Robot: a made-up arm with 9 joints. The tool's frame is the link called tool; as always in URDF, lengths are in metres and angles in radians. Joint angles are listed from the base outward. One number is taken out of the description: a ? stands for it. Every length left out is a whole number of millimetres.
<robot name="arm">
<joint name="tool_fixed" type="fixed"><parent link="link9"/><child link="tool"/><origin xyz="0.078 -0.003 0" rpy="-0.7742 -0.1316 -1.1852"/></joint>
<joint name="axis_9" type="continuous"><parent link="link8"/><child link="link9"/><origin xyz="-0.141 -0.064 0" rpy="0 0 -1.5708"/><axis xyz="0 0 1"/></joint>
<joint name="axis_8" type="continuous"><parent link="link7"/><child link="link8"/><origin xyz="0 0.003 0" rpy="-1.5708 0 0"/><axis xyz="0 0 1"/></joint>
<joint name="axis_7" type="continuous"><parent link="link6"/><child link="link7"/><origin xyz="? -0.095 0" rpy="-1.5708 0 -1.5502"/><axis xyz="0 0 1"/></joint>
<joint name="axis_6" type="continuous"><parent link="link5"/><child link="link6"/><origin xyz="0.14 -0.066 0" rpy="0.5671 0.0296 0.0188"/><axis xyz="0 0 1"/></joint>
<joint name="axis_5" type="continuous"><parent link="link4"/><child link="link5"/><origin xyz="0.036 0.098 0" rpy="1.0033 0.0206 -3.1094"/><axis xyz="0 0 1"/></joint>
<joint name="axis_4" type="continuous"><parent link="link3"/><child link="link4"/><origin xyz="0.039 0.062 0" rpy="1.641 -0.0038 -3.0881"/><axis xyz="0 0 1"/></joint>
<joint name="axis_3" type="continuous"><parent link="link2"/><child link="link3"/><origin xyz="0.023 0.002 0" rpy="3.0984 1.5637 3.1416"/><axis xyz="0 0 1"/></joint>
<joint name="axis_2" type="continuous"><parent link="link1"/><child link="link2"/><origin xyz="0.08 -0.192 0" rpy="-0.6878 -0.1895 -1.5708"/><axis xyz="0 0 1"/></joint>
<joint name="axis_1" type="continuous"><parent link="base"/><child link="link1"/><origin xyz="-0.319 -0.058 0.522" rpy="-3.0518 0.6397 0.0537"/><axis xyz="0 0 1"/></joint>
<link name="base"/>
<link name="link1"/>
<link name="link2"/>
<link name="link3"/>
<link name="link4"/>
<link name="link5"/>
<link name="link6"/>
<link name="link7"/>
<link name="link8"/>
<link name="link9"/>
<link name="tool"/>
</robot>
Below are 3 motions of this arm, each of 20 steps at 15 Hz.
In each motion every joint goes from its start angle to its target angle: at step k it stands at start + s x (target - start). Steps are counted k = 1, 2, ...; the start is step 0. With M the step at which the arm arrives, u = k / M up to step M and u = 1 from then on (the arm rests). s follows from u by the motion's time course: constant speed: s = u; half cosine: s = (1 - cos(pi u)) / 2; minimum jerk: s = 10 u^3 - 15 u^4 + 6 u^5.
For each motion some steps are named. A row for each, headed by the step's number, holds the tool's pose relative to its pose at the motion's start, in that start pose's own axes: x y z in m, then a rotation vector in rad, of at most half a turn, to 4 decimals.
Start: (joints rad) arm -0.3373 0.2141 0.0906 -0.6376 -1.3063 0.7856 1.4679 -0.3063 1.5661
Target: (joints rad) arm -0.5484 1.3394 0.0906 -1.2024 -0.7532 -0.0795 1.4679 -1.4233 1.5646
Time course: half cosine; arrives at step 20
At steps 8, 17, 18, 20:
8: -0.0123 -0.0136 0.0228 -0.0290 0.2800 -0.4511
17: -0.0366 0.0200 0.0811 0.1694 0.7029 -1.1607
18: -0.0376 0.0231 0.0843 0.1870 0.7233 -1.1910
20: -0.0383 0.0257 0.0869 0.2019 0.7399 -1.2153

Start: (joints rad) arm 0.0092 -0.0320 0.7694 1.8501 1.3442 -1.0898 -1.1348 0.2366 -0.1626
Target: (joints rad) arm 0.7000 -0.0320 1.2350 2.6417 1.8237 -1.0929 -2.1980 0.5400 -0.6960
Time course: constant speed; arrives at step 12
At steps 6, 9, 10, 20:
6: 0.0188 0.0239 -0.0028 -0.1714 0.2104 -0.7988
9: 0.0199 0.0463 -0.0071 -0.3515 0.4372 -1.0500
10: 0.0206 0.0560 -0.0087 -0.4245 0.5210 -1.1019
20: 0.0228 0.0788 -0.0125 -0.5841 0.6891 -1.1517

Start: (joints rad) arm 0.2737 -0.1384 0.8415 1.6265 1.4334 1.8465 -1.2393 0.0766 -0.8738
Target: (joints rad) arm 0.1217 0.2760 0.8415 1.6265 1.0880 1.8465 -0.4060 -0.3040 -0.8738
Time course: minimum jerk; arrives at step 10
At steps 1, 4, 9, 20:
1: 0.0003 0.0007 -0.0017 -0.0011 0.0040 0.0035
4: 0.0086 0.0298 -0.0644 -0.0623 0.1385 0.1342
9: 0.0099 0.0964 -0.2130 -0.3503 0.3446 0.4338
20: 0.0098 0.0971 -0.2149 -0.3552 0.3462 0.4375

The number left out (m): -0.107
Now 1 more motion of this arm.
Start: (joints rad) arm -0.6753 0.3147 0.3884 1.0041 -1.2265 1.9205 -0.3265 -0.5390 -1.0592
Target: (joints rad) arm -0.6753 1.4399 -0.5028 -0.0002 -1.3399 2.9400 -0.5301 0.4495 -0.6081
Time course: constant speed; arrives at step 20
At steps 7, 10, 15, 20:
7: -0.0630 0.0521 0.0417 0.4410 -0.3214 0.3772
10: -0.0973 0.0661 0.0574 0.6839 -0.4426 0.4705
15: -0.1601 0.0781 0.0860 1.1248 -0.6068 0.4991
20: -0.2241 0.0727 0.1272 1.5579 -0.7005 0.3534

